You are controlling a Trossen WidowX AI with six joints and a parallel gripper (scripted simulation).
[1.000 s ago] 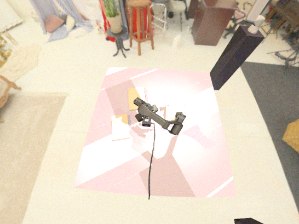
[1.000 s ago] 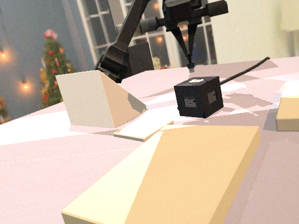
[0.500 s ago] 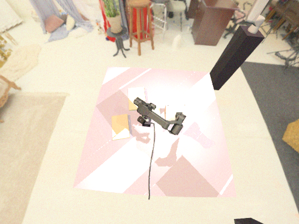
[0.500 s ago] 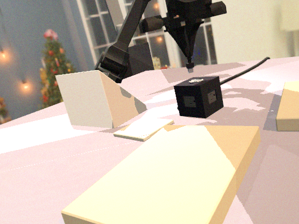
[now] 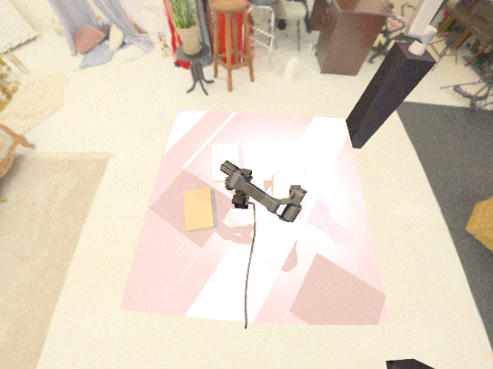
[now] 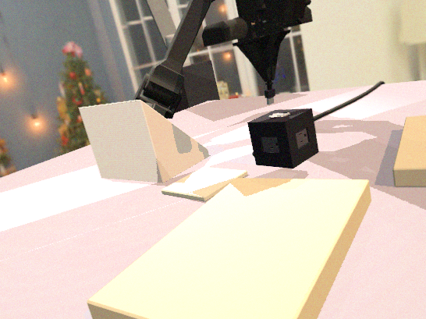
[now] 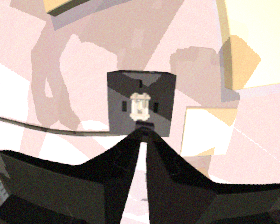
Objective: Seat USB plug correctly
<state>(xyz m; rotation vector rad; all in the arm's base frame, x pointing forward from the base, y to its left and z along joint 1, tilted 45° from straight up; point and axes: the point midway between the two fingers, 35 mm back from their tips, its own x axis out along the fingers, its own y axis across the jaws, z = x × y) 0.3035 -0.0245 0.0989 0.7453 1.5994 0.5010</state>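
Right now the USB plug is 2 cm below my gripper tip. Also, from my gripper tip: socket: 1 cm to the left, 7 cm below; thin white pad: 8 cm behind, 12 cm to the right, 13 cm below.
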